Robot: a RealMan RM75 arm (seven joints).
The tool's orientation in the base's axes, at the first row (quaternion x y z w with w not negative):
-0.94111, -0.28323, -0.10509, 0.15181
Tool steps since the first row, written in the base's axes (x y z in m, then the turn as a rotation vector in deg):
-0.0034, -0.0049, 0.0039, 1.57, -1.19, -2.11
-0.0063, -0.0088, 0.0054, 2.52, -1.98, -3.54
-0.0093, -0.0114, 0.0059, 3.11, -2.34, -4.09
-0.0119, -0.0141, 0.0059, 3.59, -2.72, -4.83
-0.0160, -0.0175, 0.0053, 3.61, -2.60, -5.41
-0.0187, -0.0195, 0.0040, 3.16, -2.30, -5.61
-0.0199, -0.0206, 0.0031, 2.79, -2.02, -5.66
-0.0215, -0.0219, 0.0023, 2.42, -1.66, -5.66
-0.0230, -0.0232, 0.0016, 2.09, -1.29, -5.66
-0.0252, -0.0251, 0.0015, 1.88, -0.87, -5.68
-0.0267, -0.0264, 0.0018, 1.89, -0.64, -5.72
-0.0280, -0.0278, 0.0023, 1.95, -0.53, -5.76
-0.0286, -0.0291, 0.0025, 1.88, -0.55, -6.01
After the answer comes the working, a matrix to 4 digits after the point.
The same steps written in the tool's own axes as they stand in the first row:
-0.0041, 0.0011, -0.0057, 0.09, 2.31, 1.73
-0.0080, 0.0022, -0.0088, 0.06, 3.80, 2.90
-0.0116, 0.0025, -0.0105, 0.21, 4.54, 3.35
-0.0151, 0.0031, -0.0117, 0.20, 5.28, 3.96
-0.0203, 0.0036, -0.0128, 0.11, 5.33, 4.55
-0.0239, 0.0040, -0.0126, -0.16, 4.88, 4.79
-0.0257, 0.0044, -0.0122, -0.34, 4.46, 4.89
-0.0279, 0.0047, -0.0121, -0.46, 3.96, 4.97
-0.0300, 0.0051, -0.0121, -0.54, 3.48, 5.06
-0.0328, 0.0053, -0.0129, -0.51, 3.04, 5.20
-0.0345, 0.0055, -0.0138, -0.40, 2.87, 5.32
-0.0362, 0.0057, -0.0149, -0.31, 2.83, 5.40
-0.0373, 0.0064, -0.0156, -0.44, 2.86, 5.62

The tool's axes in the first row as the columns of a matrix, in the base's axes (rounded; the answer above uses it unrounded):
0.8175, 0.5650, 0.1118
0.5012, -0.7935, 0.3453
0.2838, -0.2262, -0.9318

